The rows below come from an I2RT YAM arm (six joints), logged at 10 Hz.
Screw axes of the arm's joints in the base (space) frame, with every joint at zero. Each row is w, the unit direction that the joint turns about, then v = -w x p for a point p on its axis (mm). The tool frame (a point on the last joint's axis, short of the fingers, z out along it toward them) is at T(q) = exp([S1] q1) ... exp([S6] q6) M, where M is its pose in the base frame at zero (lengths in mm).
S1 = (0, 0, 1, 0.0, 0.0, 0.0)
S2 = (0, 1, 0, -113.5, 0.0, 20.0)
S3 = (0, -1, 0, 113.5, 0.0, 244.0)
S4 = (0, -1, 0, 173.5, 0.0, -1.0)
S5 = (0, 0, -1, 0.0, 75.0, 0.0)
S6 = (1, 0, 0, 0.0, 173.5, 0.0)
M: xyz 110.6 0.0 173.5 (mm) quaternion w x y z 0.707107 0 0.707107 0
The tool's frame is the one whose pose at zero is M.
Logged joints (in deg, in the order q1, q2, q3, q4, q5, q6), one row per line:
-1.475 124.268 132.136 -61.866 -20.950 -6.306
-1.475 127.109 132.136 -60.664 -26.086 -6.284
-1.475 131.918 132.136 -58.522 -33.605 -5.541
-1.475 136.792 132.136 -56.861 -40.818 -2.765
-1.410 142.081 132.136 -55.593 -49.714 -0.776
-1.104 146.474 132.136 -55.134 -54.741 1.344
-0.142 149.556 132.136 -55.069 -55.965 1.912
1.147 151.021 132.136 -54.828 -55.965 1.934
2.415 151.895 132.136 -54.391 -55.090 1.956
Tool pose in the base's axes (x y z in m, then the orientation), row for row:
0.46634 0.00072 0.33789 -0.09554 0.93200 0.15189 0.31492
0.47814 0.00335 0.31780 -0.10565 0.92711 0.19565 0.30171
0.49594 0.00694 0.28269 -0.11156 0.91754 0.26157 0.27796
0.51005 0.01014 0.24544 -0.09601 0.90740 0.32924 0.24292
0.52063 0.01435 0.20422 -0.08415 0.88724 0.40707 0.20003
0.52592 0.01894 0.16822 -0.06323 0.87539 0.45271 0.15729
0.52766 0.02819 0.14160 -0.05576 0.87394 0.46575 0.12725
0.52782 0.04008 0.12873 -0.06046 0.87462 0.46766 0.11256
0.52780 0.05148 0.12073 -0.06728 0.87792 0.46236 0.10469
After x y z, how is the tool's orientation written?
As a quaternion, x y z w.
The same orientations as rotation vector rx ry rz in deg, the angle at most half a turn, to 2 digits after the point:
-14.42 140.70 22.93
-16.05 140.88 29.73
-17.16 141.10 40.22
-15.03 142.07 51.55
-13.48 142.10 65.20
-10.37 143.51 74.22
-9.30 145.72 77.66
-10.17 147.06 78.63
-11.36 148.29 78.10

